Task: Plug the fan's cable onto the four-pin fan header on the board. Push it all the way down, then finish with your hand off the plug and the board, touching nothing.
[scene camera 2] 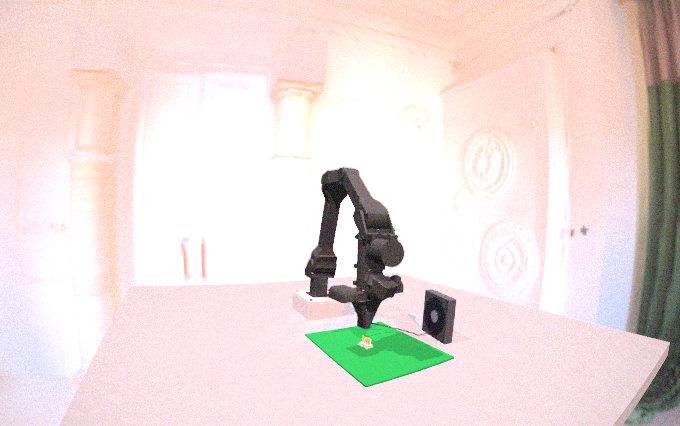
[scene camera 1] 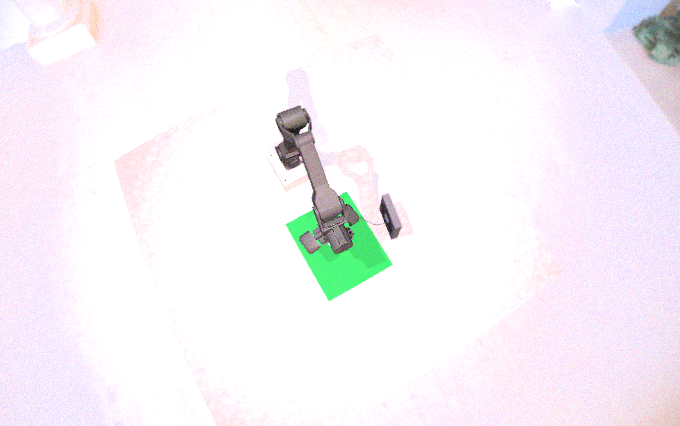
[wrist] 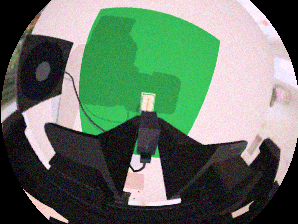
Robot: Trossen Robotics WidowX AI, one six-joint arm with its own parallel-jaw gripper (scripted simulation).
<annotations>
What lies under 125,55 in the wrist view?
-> A green board.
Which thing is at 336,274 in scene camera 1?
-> A green board.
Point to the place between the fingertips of my gripper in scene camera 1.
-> At 330,237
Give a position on a black fan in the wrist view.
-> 42,78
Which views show my gripper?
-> Scene camera 2, scene camera 1 and the wrist view: all of them.
</annotations>
